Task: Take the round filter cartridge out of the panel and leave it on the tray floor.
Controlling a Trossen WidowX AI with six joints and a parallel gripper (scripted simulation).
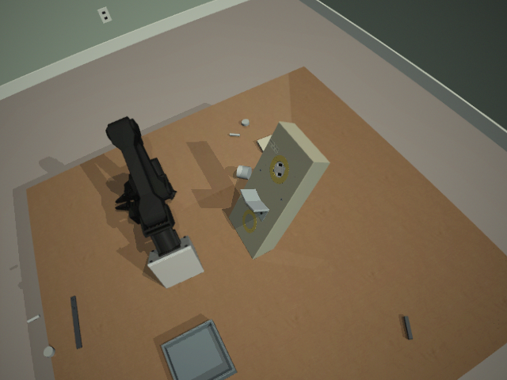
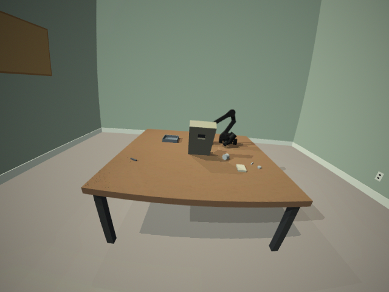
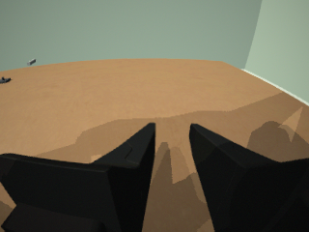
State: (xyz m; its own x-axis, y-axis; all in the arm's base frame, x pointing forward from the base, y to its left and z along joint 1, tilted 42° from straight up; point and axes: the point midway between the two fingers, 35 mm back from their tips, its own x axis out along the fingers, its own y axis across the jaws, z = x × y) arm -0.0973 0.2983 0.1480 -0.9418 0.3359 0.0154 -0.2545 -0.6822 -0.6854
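Now: the round filter cartridge 51 cm ahead of my gripper tip, 32 cm to the right of it and 20 cm above it. The rest, counted from my gripper tip: beige service panel 47 cm ahead, 32 cm to the right, 12 cm above; cream block 61 cm ahead, 2 cm below, 1 cm to the right; small grey bracket 41 cm ahead, 32 cm to the right, 11 cm above.
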